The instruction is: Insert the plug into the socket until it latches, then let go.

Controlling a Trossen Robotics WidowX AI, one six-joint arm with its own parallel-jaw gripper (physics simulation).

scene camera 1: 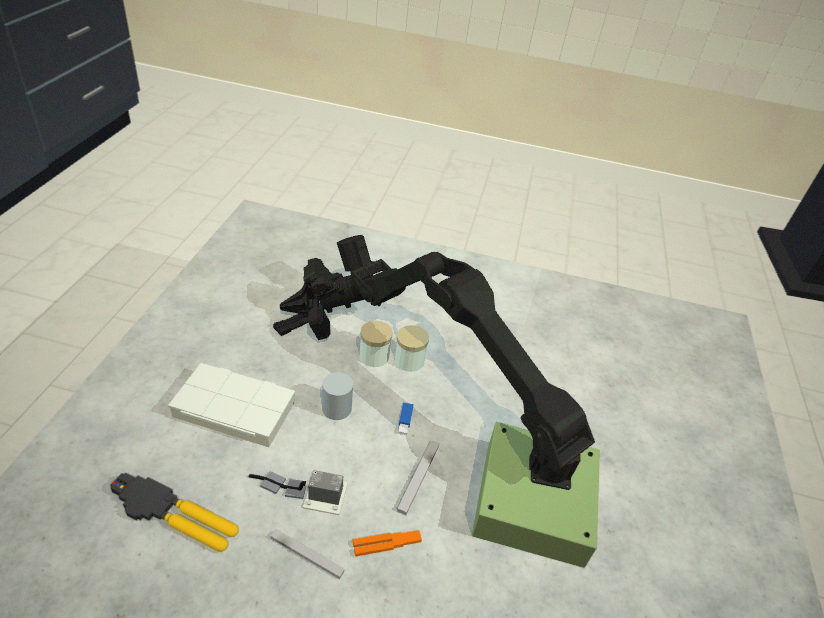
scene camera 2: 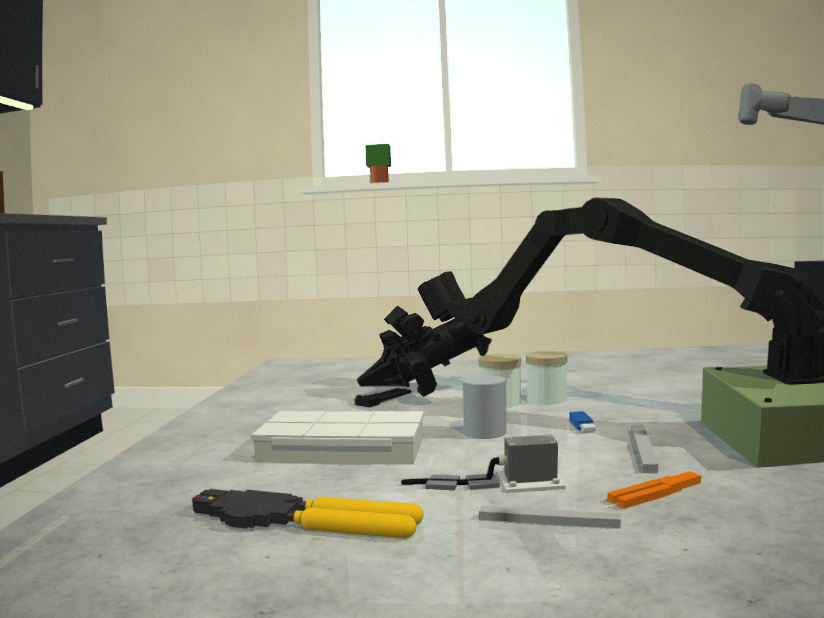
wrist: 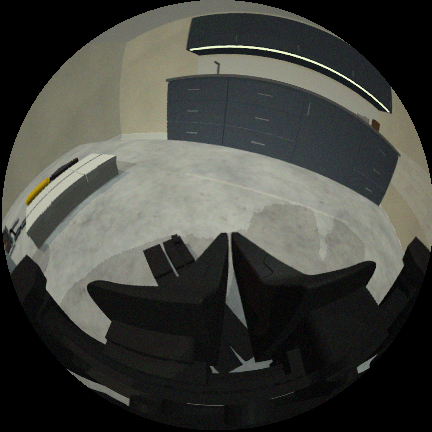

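Note:
My gripper is shut, its tips almost meeting. A black two-bar tool lies on the table below the fingers, partly hidden by one of them in the wrist view. No thing shows between the fingertips. Two small grey blocks, one outer and one inner, lie on a black cable that leads to a dark grey box on a white base. I cannot tell which part is the plug and which the socket.
A white tiled block, a grey cylinder, two lidded jars, a blue stick, yellow-handled pliers, an orange tool and two grey bars stand or lie around.

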